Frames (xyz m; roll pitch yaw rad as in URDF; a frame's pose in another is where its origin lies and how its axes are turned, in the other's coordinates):
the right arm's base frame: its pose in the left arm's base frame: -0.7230 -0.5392 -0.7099 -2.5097 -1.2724 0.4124
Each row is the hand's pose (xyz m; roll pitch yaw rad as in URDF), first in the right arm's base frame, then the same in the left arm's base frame.
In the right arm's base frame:
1: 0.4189 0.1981 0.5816 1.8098 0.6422 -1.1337
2: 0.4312 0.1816 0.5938 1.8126 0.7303 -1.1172
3: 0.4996 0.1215 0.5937 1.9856 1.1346 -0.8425
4: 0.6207 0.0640 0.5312 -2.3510 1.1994 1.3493
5: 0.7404 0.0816 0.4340 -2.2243 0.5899 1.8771
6: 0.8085 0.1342 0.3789 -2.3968 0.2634 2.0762
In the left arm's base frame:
1: -0.1704 -0.0969 -0.4819 -3.0855 -0.6336 -3.0207
2: -0.1752 -0.0767 -0.4702 3.1252 -0.6268 -2.9108
3: -0.2074 -0.0378 -0.3943 2.7743 -0.5687 -2.3893
4: -0.2524 -0.0472 -0.2538 2.3117 -0.2380 -1.6932
5: -0.2511 -0.1248 -0.1193 2.0059 0.2477 -1.2155
6: -0.2144 -0.1906 -0.0503 1.8382 0.5607 -0.9939

